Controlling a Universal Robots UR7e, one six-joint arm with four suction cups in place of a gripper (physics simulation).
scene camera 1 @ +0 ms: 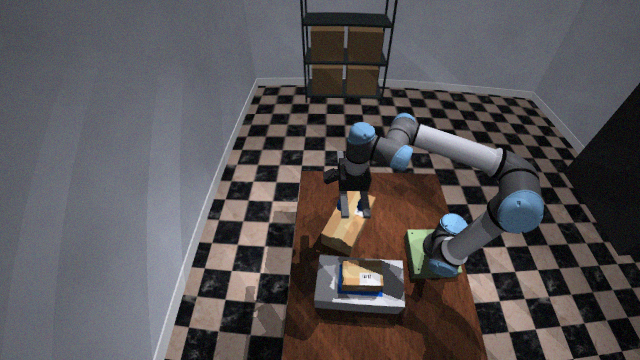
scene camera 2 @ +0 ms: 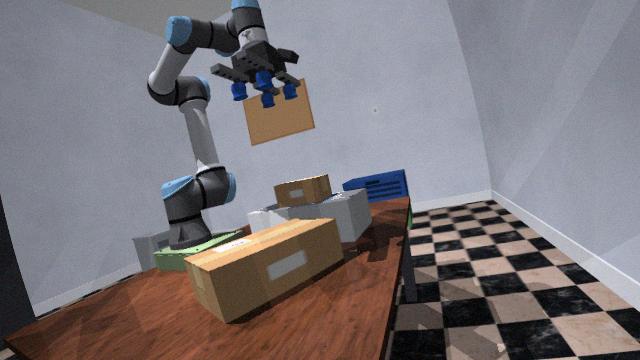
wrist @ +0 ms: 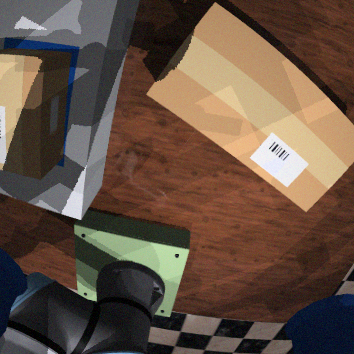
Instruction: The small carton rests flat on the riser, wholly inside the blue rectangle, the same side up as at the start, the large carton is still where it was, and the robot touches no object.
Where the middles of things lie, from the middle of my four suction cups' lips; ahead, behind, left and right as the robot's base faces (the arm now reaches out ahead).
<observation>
I see my suction cup 100 mm past the small carton [scene camera 2: 314, 189], 200 mm to the right of it and 280 mm above it. Also, from my suction cup: white riser [scene camera 2: 351, 210] (100 mm behind, 210 mm to the left, 370 mm below); then large carton [scene camera 2: 230, 280] (120 mm to the right, 380 mm below).
</observation>
